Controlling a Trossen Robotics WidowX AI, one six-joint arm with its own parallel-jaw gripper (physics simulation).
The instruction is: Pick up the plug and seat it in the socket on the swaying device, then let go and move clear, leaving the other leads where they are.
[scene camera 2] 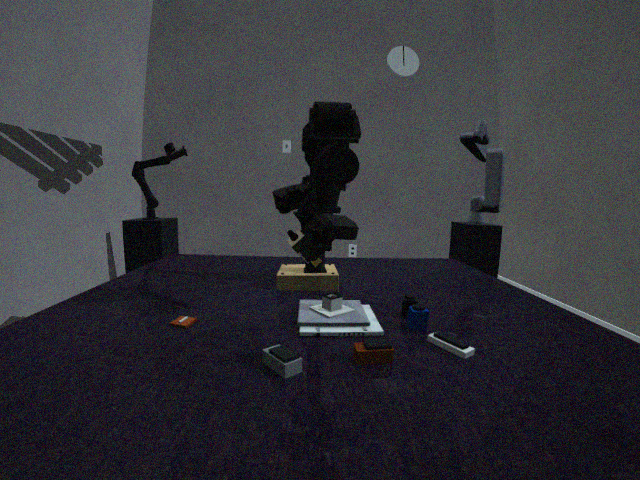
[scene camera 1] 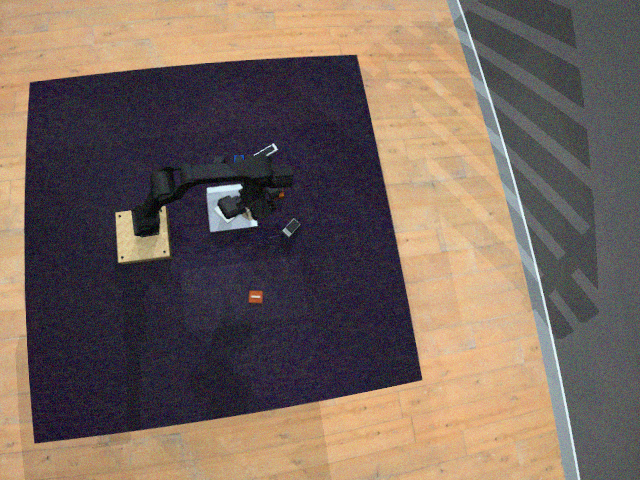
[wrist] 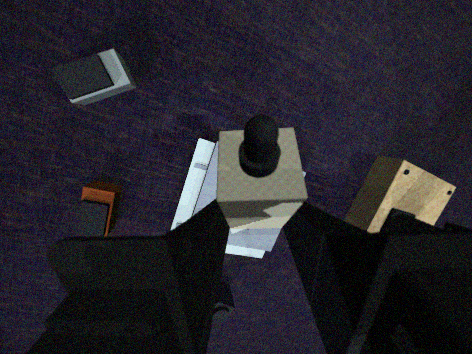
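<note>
The plug, a beige block with a black knob, is held between the fingers of my gripper. In the scene camera 2 view the plug looks tilted and hangs well above the mat. The swaying device has a grey-lilac plate on a white base. On the plate, a white tile carries the small grey socket box. The arm partly covers the device in the scene camera 1 view. The held plug hides the socket in the wrist view.
Around the device are a grey block, an orange block, a blue block and a white bar. An orange tile and my wooden base also stand there.
</note>
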